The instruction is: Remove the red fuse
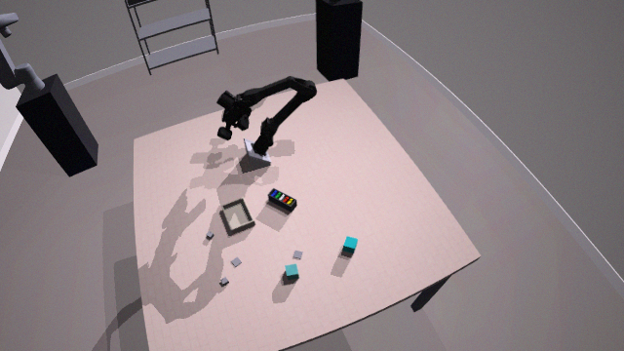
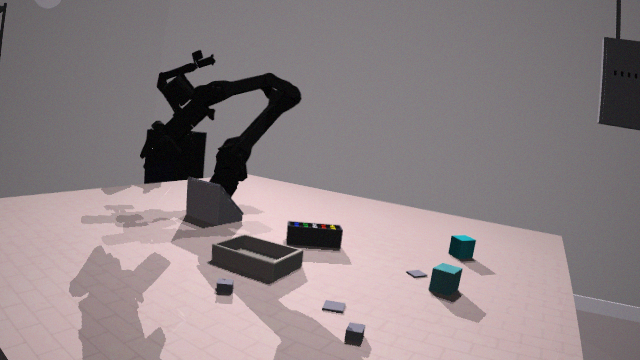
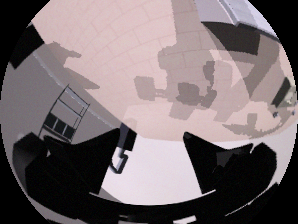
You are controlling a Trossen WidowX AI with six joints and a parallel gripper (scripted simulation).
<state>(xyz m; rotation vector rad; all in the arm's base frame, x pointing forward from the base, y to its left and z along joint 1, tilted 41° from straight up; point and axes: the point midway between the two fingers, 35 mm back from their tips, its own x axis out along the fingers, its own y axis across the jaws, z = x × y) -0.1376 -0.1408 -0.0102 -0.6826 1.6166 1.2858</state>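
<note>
Now: the red fuse 45 cm ahead of my gripper tip, 14 cm to the left of it and 10 cm below it. The rest, counted from my gripper tip: grey tray: 42 cm ahead, 12 cm below, 6 cm to the right.
</note>
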